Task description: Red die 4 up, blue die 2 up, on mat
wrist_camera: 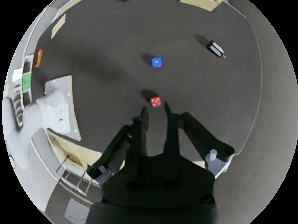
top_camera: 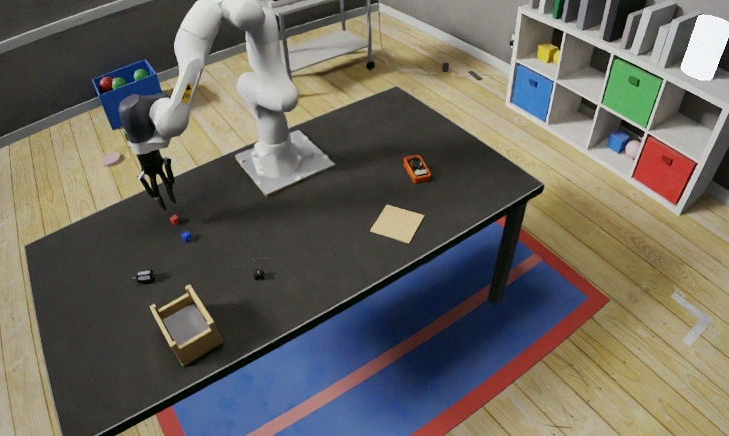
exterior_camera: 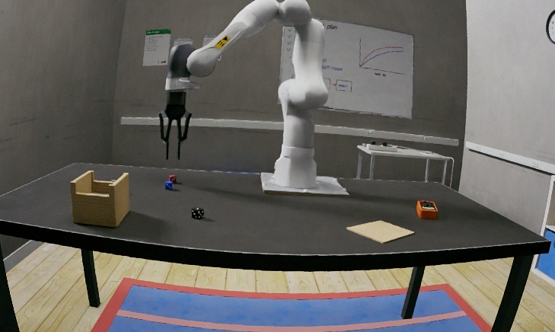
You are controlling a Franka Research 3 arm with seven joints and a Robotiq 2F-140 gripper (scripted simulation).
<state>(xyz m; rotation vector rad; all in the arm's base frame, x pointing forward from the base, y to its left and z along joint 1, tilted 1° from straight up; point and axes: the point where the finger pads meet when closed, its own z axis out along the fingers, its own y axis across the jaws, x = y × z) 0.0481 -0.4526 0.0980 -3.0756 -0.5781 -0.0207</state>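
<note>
Right now the red die is 110 mm below my hand. Also, from my hand: dark object 210 mm ahead, 180 mm to the right, 100 mm below; black die 410 mm ahead, 160 mm to the left, 110 mm below; blue die 110 mm below, 110 mm ahead, 10 mm to the left.
</note>
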